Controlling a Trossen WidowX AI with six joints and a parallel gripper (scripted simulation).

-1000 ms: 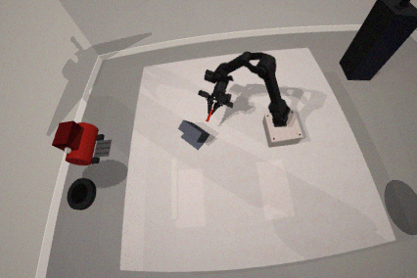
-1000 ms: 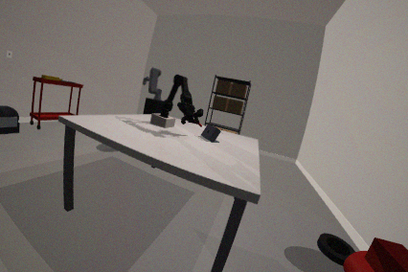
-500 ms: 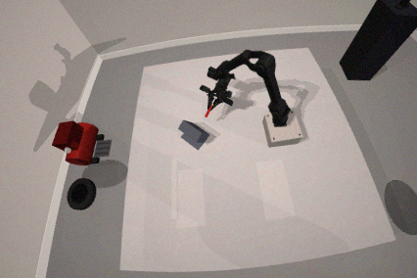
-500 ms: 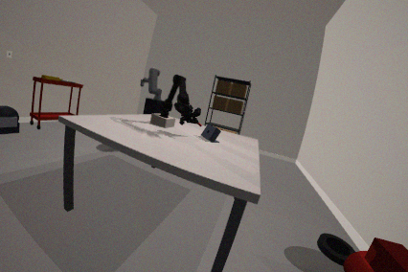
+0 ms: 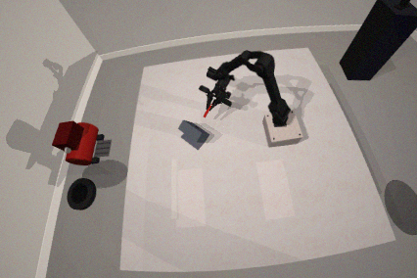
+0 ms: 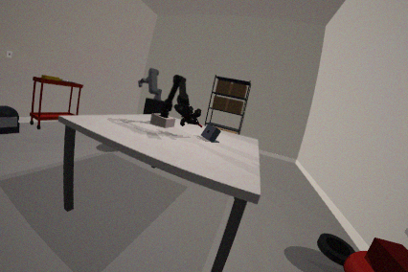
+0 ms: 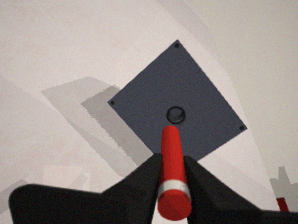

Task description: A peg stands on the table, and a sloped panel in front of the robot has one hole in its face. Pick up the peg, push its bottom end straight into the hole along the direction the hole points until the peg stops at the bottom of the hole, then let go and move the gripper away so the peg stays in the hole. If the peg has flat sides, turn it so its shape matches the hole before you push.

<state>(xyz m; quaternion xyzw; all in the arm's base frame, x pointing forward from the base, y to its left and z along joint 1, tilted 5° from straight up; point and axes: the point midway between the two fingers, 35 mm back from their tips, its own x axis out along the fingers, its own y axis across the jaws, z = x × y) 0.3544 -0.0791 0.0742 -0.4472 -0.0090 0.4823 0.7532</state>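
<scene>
Right now the sloped panel is 100 mm to the left of my gripper tip, 80 mm ahead of it and 60 mm below it. From my gripper tip the other things lie so: red round peg: 10 mm to the right, 10 mm behind, 10 mm above.
</scene>
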